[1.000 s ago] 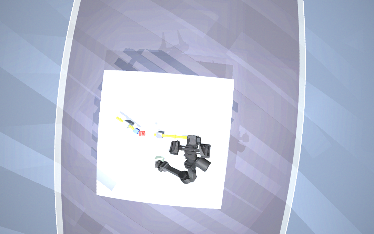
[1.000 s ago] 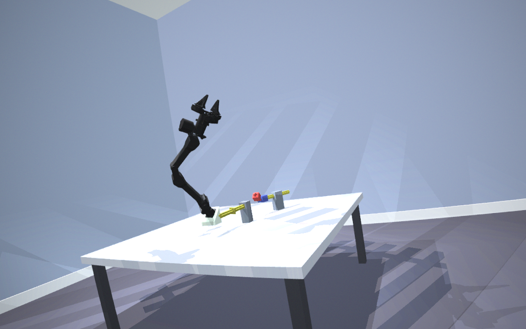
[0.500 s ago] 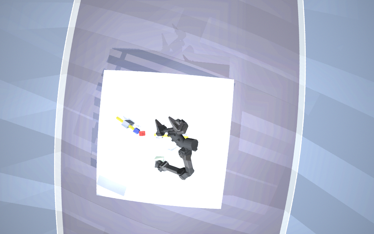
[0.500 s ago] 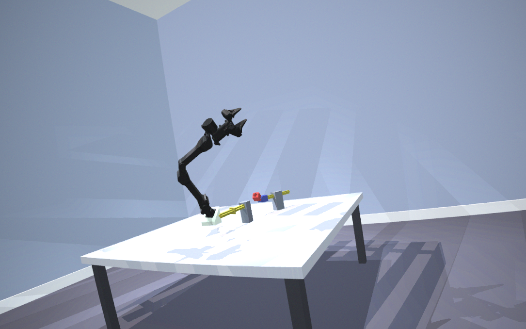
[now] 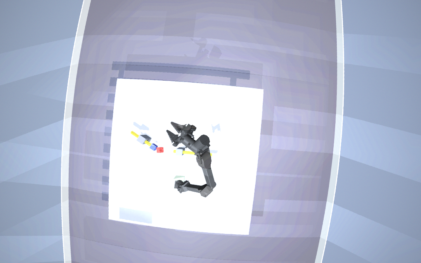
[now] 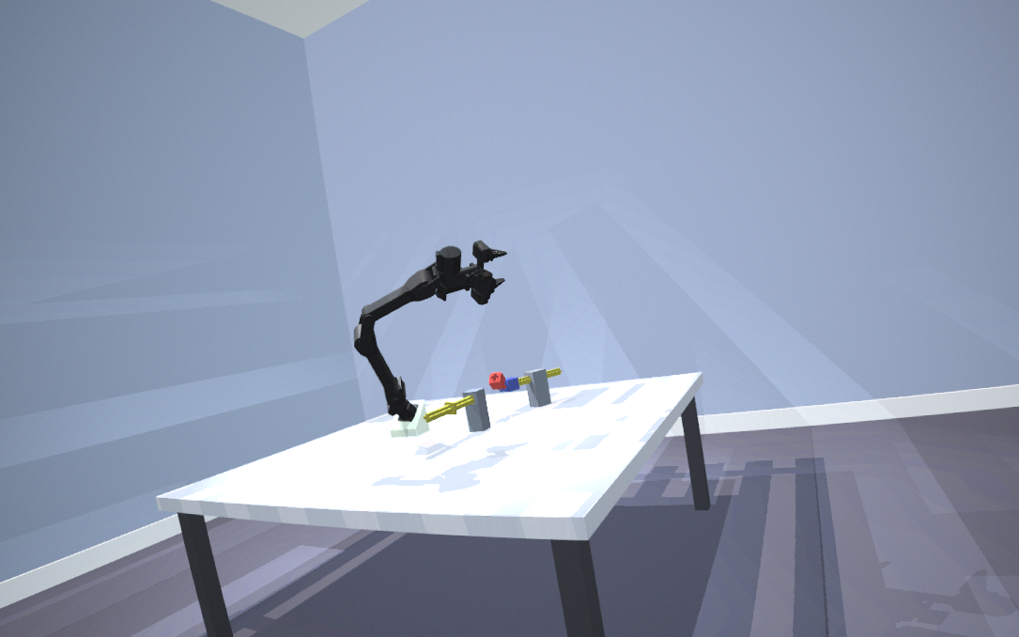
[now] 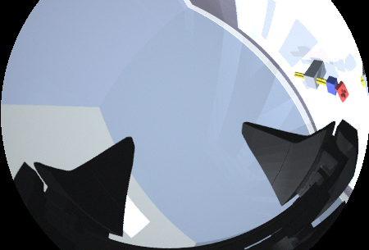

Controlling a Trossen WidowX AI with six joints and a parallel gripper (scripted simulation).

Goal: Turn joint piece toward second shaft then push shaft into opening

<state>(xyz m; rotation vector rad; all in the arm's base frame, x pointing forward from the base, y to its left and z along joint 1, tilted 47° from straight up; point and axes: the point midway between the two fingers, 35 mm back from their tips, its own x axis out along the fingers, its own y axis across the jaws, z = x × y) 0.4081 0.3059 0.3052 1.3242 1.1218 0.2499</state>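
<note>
Now: the red square joint piece 35 cm below my gripper tip, 19 cm behind it and 15 cm to the left of it.
</note>
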